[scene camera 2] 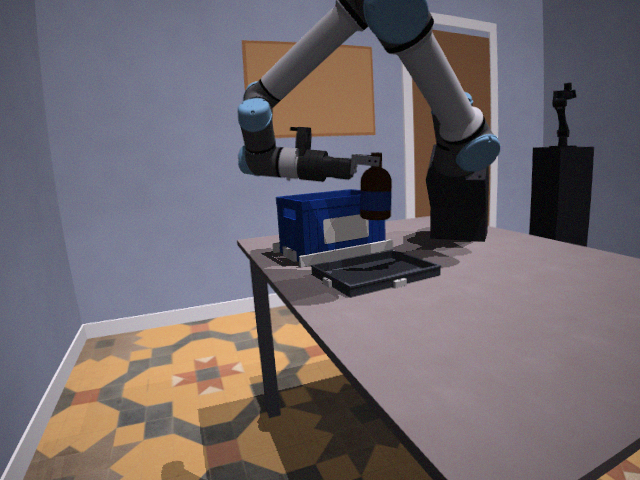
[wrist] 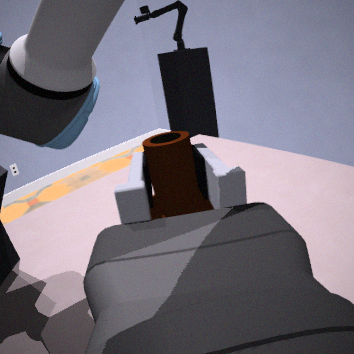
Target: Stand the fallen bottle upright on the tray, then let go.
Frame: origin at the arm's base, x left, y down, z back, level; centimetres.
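Where they show: gripper, fingertip midpoint: [scene camera 2: 380, 161] [wrist: 170, 164].
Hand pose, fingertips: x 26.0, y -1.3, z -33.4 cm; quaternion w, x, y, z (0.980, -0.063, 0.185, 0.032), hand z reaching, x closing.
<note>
Things, the pixels of their top centre, and the offset from my fingertips. Level surfaces: height alone.
- brown bottle at its top centre: [wrist: 169, 137] [scene camera 2: 375, 152] dx -0.2, dy -2.0, dz -1.1 cm
- dark tray at its top centre: [scene camera 2: 374, 265] dx +1.1, dy +24.7, dz -2.3 cm
- bottle's open-mouthed neck at its top centre: [wrist: 169, 153] dx -0.3, dy -1.1, dz -0.9 cm
- blue crate at its top centre: [scene camera 2: 329, 194] dx -26.3, dy +9.7, dz -8.3 cm
- table at its surface level: dy +27.2 cm
- low pale rail at its top centre: [scene camera 2: 348, 247] dx -17.0, dy +24.3, dz -4.9 cm
A brown bottle [scene camera 2: 375, 200] with a blue label band hangs upright in the air in the scene view, above the dark tray [scene camera 2: 352, 290]. Its base is well clear of the tray. In the wrist view the bottle's open-mouthed neck [wrist: 173, 172] stands between the two fingers. My gripper [scene camera 2: 376, 160] [wrist: 170, 164] points sideways, level, and is shut on the bottle's neck. The bottle's body is hidden behind the gripper housing in the wrist view, and the tray does not show there.
A blue crate [scene camera 2: 305, 227] stands behind the tray on the table [scene camera 2: 491, 330], with a low pale rail [scene camera 2: 346, 252] between them. The robot's black base block [scene camera 2: 457, 206] stands at the back of the table. A black pedestal [scene camera 2: 560, 193] [wrist: 190, 92] with a small arm stands beyond it.
</note>
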